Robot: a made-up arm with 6 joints. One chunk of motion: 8 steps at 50 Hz.
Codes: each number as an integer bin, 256 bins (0 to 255) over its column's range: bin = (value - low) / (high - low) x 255, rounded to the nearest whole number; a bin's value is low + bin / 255 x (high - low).
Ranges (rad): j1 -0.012..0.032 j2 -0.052..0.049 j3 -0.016..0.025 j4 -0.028..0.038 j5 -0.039..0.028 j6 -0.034..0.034
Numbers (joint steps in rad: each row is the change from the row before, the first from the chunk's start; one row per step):
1: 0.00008 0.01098 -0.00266 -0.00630 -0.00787 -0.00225
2: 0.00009 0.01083 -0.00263 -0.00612 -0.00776 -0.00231
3: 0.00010 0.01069 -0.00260 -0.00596 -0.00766 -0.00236
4: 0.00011 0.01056 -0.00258 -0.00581 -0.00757 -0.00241
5: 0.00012 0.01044 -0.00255 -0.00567 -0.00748 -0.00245
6: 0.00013 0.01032 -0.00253 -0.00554 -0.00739 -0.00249
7: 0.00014 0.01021 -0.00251 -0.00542 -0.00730 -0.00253
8: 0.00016 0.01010 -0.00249 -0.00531 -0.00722 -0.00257
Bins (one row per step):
1: 70 159 83 84 118 119
2: 70 159 83 85 119 119
3: 70 158 83 85 119 119
4: 70 158 83 86 120 118
5: 70 158 84 86 120 118
6: 70 157 84 87 120 118
7: 70 157 84 87 121 118
8: 70 157 84 88 121 118

